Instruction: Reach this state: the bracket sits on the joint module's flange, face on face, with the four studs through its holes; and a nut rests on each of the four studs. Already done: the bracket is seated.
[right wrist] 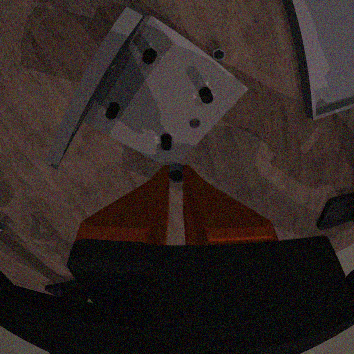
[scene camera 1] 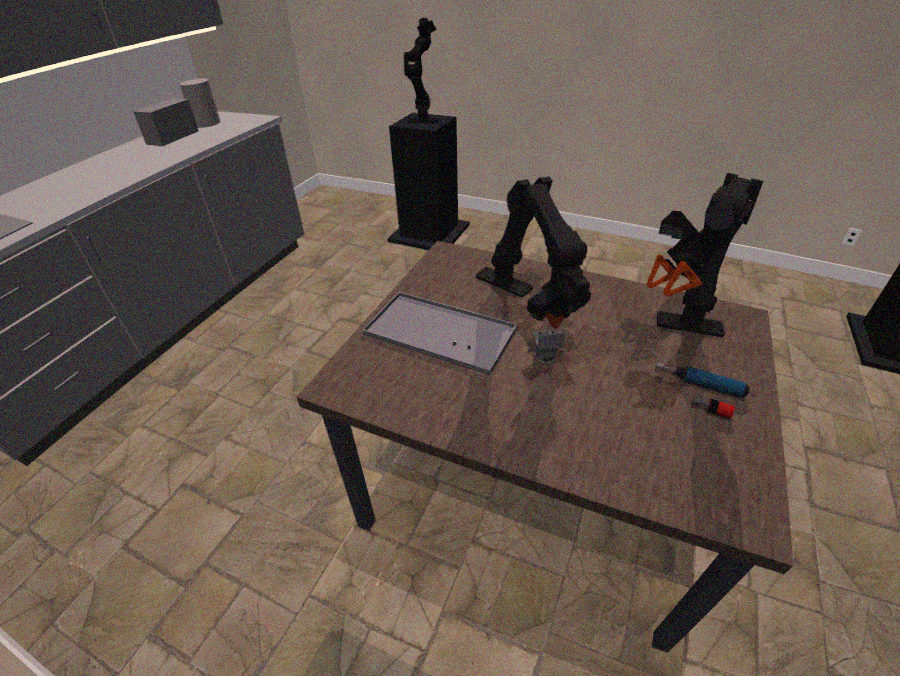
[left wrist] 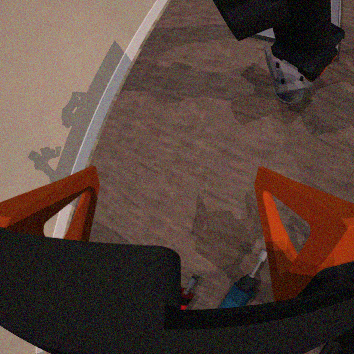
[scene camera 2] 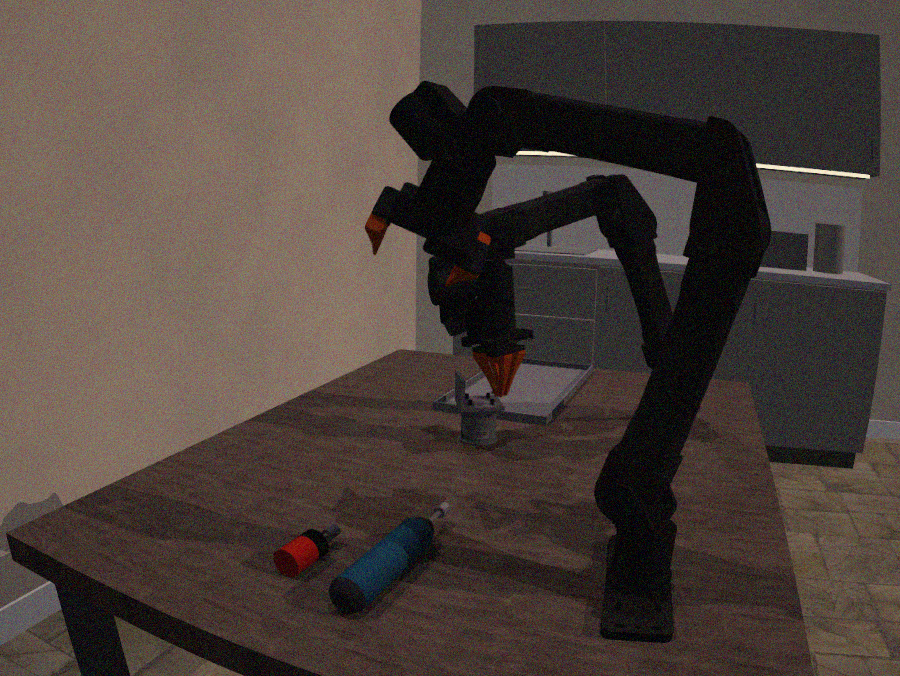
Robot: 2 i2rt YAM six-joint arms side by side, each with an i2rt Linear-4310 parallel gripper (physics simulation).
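Places are measured from the left arm's base along level axes (x ahead, y left, z up), in metres.
Where they show: left gripper, fingertip midpoint: (scene camera 1: 655,290) (left wrist: 176,175) (scene camera 2: 411,266); right gripper, fingertip midpoint: (right wrist: 175,173) (scene camera 1: 554,326) (left wrist: 309,77) (scene camera 2: 501,395); left arm's base at its link origin: (right wrist: 75,287) (scene camera 1: 689,325) (scene camera 2: 637,586); right arm's base at its link origin: (scene camera 1: 503,282).
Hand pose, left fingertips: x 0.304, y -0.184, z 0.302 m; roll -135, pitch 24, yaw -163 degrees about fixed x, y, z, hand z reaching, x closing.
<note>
Things, the pixels of their top centre, and the offset from my left fingertips. Level surfaces: height alone.
- joint module at its top centre: (right wrist: 157,104) (scene camera 2: 479,396) (left wrist: 289,69) (scene camera 1: 548,336) 0.041 m back, 0.233 m right, 0.228 m down
- small dark nut at its top centre: (right wrist: 175,175) 0.077 m back, 0.221 m right, 0.215 m down
- small hexagonal nut at its top centre: (right wrist: 218,54) 0.052 m back, 0.279 m right, 0.297 m down
- shallow tray at its top centre: (scene camera 2: 522,381) (scene camera 1: 439,327) 0.067 m back, 0.559 m right, 0.286 m down
- blue-handled driver at its top centre: (scene camera 2: 399,532) (left wrist: 229,309) (scene camera 1: 703,372) 0.046 m back, 0.191 m left, 0.261 m down
- red-handled tool at its top centre: (scene camera 2: 310,532) (left wrist: 179,298) (scene camera 1: 715,401) 0.050 m ahead, 0.213 m left, 0.268 m down
- table at its surface level: 0.302 m down
The grey bracket (scene camera 1: 550,340) (scene camera 2: 459,389) (left wrist: 291,75) (right wrist: 172,95) sits on the joint module (scene camera 1: 545,357) (scene camera 2: 478,429) (left wrist: 291,96), its upright wall at one side. Dark studs come through its plate and look bare in the right wrist view. My right gripper (scene camera 1: 555,322) (scene camera 2: 501,394) (right wrist: 175,173) is shut on a small dark nut (right wrist: 176,174), just off the plate's near corner in that view. Two nuts (scene camera 1: 454,343) (scene camera 1: 468,347) lie in the tray. A small hexagonal nut (right wrist: 218,54) shows beyond the bracket's edge. My left gripper (scene camera 1: 659,289) (scene camera 2: 411,267) (left wrist: 176,175) is open and empty, high above the table.
The shallow tray (scene camera 1: 429,354) (scene camera 2: 556,414) (right wrist: 300,60) lies beside the joint module. A blue-handled driver (scene camera 1: 716,382) (scene camera 2: 385,560) (left wrist: 237,296) and a red-handled tool (scene camera 1: 721,408) (scene camera 2: 298,554) lie on the table (scene camera 1: 582,436), right of the module in scene camera 1.
</note>
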